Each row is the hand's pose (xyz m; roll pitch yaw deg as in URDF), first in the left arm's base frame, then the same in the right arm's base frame.
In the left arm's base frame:
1: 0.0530 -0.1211 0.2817 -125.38 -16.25 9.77
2: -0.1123 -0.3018 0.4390 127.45 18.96 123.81
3: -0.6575 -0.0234 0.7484 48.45 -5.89 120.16
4: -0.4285 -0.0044 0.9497 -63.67 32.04 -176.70
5: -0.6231 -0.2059 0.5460 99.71 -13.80 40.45
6: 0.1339 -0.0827 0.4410 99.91 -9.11 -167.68
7: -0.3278 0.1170 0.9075 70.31 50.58 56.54
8: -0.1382 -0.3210 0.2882 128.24 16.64 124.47
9: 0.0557 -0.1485 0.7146 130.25 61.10 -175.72
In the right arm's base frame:
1: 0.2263 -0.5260 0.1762 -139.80 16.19 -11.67
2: 0.1383 -0.6041 0.4425 164.43 15.54 113.69
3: -0.0391 -0.0942 0.8656 83.81 -2.50 96.04
4: 0.2586 -0.1428 0.9136 -46.39 0.60 166.93
5: -0.1749 -0.2994 0.7435 103.63 21.41 19.28
6: 0.3897 -0.5032 0.2548 116.58 -41.32 163.44
7: 0.3455 -0.0781 0.7915 135.19 75.88 95.46
8: 0.0278 -0.6303 0.3383 164.79 13.31 112.78
9: 0.4659 -0.4969 0.5366 149.34 28.07 176.87

